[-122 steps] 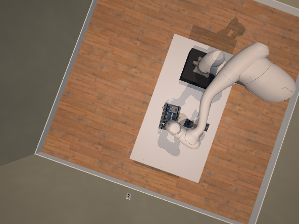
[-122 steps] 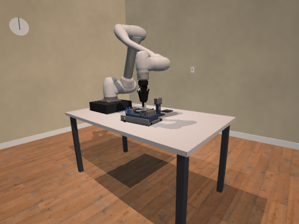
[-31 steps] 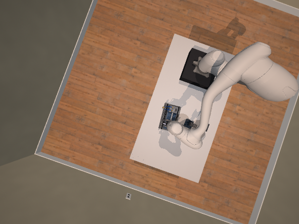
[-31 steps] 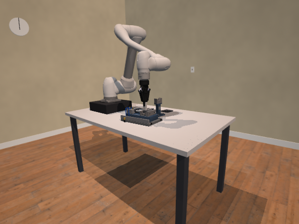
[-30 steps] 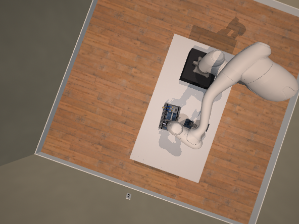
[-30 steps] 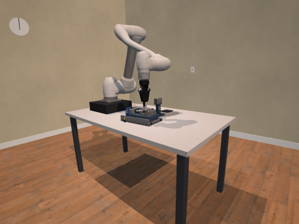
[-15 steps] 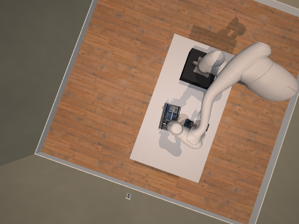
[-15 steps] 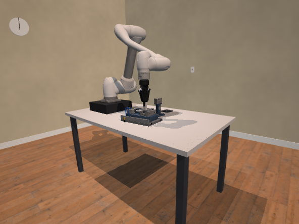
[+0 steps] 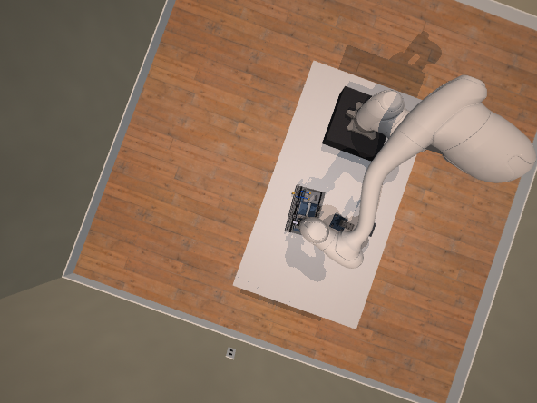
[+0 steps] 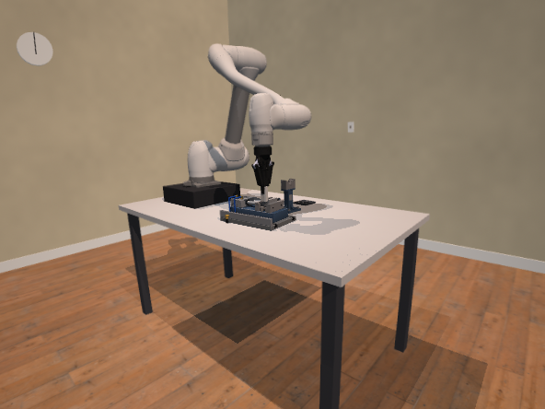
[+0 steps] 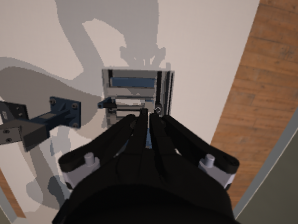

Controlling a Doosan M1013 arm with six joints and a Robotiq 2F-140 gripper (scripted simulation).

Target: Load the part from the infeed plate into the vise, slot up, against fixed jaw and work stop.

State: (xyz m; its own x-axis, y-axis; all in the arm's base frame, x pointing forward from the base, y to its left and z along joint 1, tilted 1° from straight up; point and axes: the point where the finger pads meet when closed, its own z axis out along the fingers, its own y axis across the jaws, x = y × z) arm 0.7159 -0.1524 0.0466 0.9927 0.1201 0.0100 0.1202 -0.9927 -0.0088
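Now: hand 40 mm to the right of the part and 40 mm above it. From my hand the other things lie so: vise base (80 mm behind, 30 mm to the left, 100 mm below).
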